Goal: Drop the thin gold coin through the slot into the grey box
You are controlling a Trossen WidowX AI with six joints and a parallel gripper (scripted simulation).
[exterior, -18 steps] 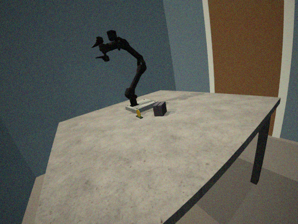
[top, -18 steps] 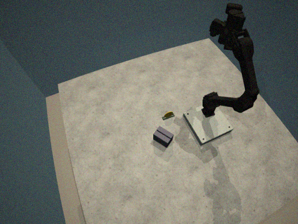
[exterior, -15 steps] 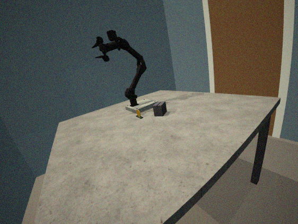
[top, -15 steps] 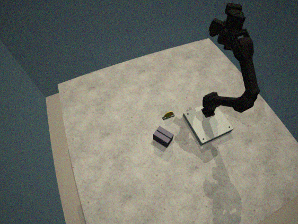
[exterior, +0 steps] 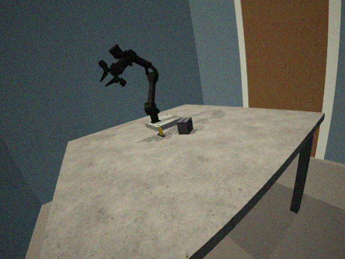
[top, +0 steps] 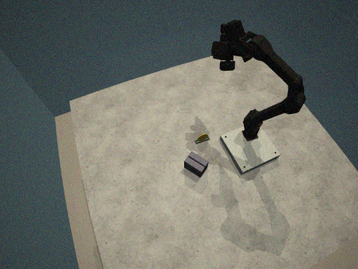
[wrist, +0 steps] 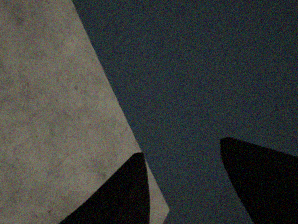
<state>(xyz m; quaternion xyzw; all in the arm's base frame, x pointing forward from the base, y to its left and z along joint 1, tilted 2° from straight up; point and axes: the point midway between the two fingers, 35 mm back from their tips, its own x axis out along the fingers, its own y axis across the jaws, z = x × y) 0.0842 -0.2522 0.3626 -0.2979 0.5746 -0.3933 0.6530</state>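
My gripper tip is now 340 mm above the gold coin, 230 mm to the right of it and 140 mm short of it.
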